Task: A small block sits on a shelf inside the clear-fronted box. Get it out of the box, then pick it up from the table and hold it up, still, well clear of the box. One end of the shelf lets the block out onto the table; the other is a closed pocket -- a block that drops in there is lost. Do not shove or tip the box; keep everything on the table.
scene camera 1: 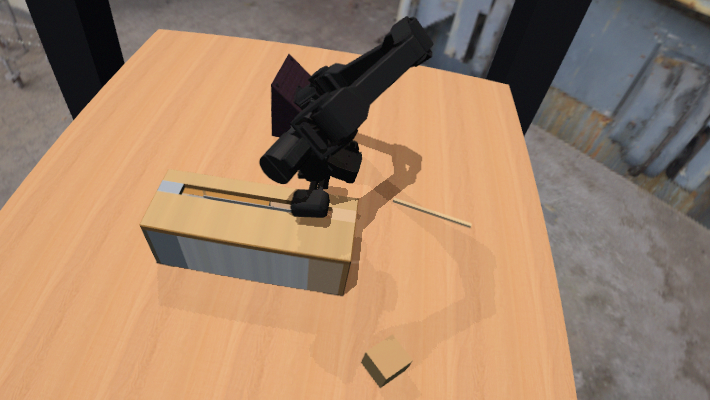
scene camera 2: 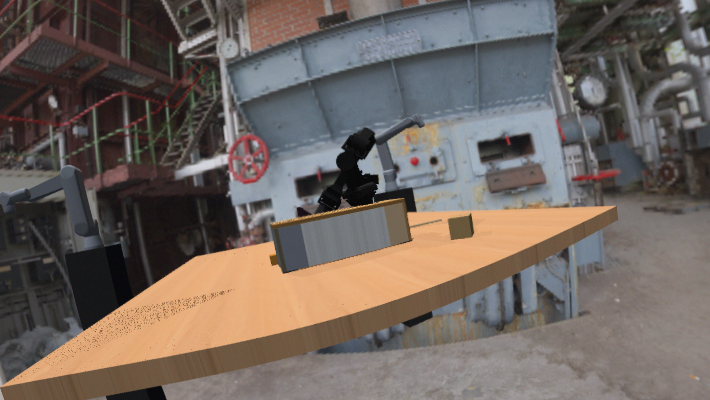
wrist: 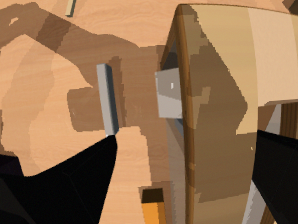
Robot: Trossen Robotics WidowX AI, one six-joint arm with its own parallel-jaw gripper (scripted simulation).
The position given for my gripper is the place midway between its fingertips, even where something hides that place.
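My gripper [scene camera 1: 322, 204] is visible; the gripper also appears in scene camera 2 [scene camera 2: 367, 215] and in the wrist view [wrist: 172, 136].
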